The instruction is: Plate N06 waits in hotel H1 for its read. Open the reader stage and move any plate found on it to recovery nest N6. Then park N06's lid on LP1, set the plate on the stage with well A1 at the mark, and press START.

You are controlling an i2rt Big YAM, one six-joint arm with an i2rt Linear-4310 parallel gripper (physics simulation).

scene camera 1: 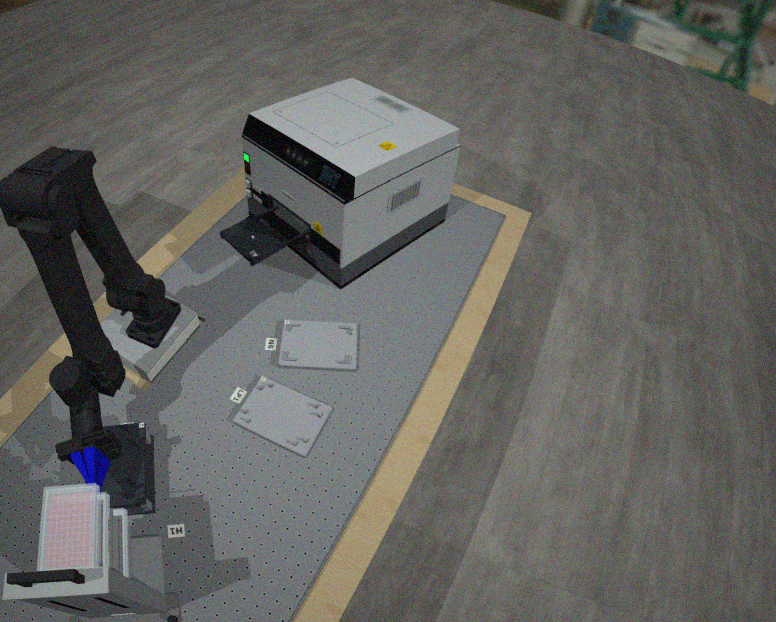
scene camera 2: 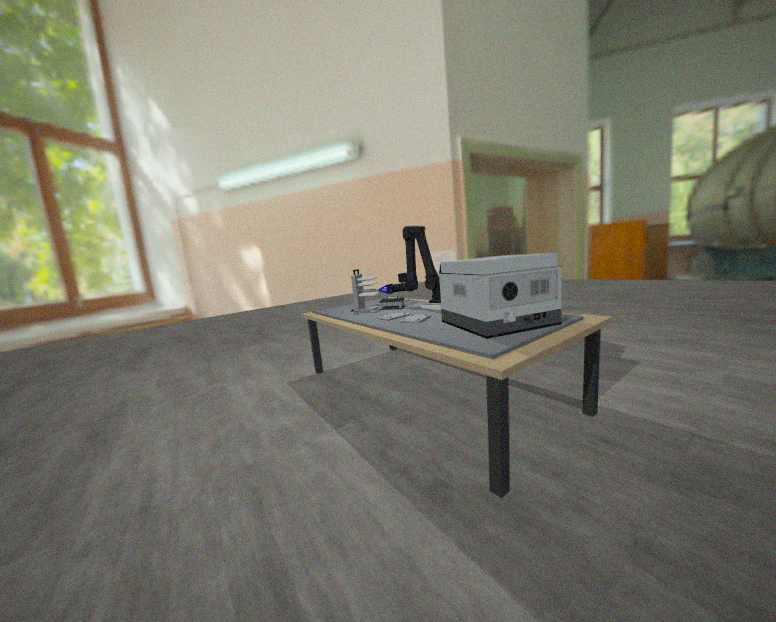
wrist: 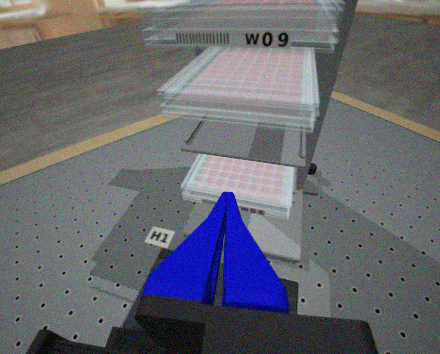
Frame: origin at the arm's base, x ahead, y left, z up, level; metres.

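Seen in the pictures: gripper, fingertip midpoint: (scene camera 1: 96, 497) (scene camera 2: 378, 290) (wrist: 227, 198); arm's base at its link origin: (scene camera 1: 154, 322) (scene camera 2: 439, 301).
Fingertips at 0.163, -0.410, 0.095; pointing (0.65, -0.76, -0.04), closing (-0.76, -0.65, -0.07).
Offsets run from my fingertips to a thing's middle, as dx, dy, dz. "spot": to the spot under its first point.
Hotel H1 @[+0.061, -0.103, +0.014] (scene camera 1: 132, 597) (scene camera 2: 355, 298) (wrist: 332, 65) holds lidded pink plates. In the wrist view, the upper plate @[+0.041, -0.068, +0.090] (wrist: 267, 40) reads W09, another plate @[+0.041, -0.068, +0.057] (wrist: 245, 80) sits below it, then a bare shelf @[+0.046, -0.077, +0.005] (wrist: 220, 139), then a low plate @[+0.041, -0.068, -0.019] (wrist: 240, 177) whose small label is hard to read. My gripper (scene camera 1: 95, 482) (scene camera 2: 381, 289) (wrist: 227, 198) is shut and empty, its tips in front of the low plate in the wrist view; contact cannot be told. The reader @[+0.108, +0.947, +0.022] (scene camera 1: 401, 161) (scene camera 2: 502, 291) has its dark stage @[-0.016, +0.707, -0.034] (scene camera 1: 252, 239) out, with no plate on it. Nest N6 @[+0.201, +0.509, -0.125] (scene camera 1: 318, 345) and LP1 @[+0.194, +0.323, -0.124] (scene camera 1: 283, 414) are bare.
A black fixture (scene camera 1: 132, 469) (scene camera 2: 391, 302) lies beside the hotel, under my wrist. The arm's base plate (scene camera 1: 152, 359) stands at the table's left edge in scene view 1. A green light @[spot: -0.138, +0.850, +0.063] (scene camera 1: 246, 158) shows on the reader's front corner. A wooden border (scene camera 1: 414, 447) edges the table.
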